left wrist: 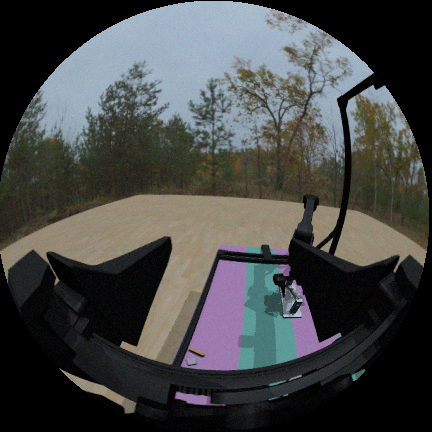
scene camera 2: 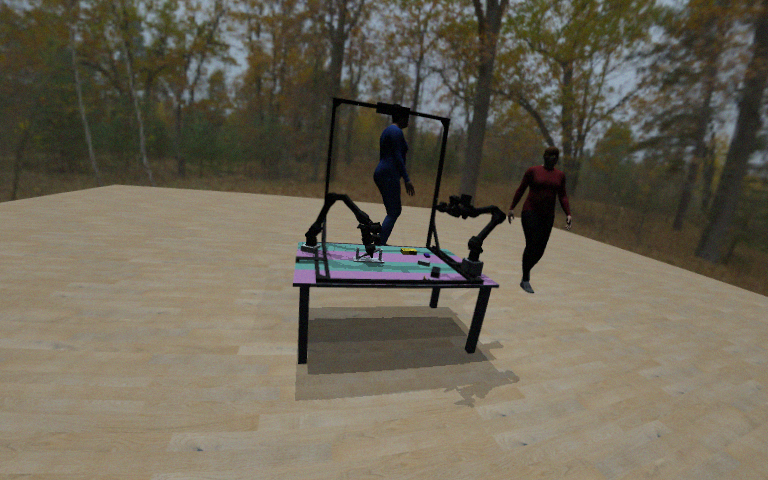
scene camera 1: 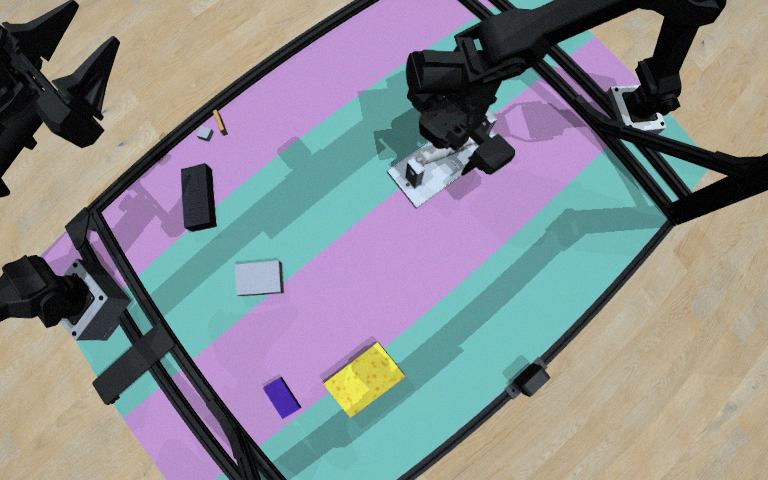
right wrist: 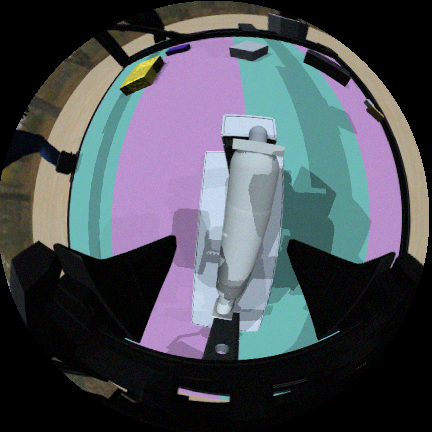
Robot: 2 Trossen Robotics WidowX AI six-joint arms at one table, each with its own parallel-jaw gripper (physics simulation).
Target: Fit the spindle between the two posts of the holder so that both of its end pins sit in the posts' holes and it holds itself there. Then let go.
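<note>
The light grey spindle lies askew and tilted over the white holder. In the right wrist view its far pin overlaps the top edge of the far post. Its near pin is low, at the foot of the near post, whose hole shows empty above it. My right gripper is open above the spindle, one finger to each side, apart from it. My left gripper is open and empty, high and away from the holder.
A black box, a grey box, a yellow sponge and a purple block lie on the striped table. A small orange stick and a small grey piece lie near the frame rail.
</note>
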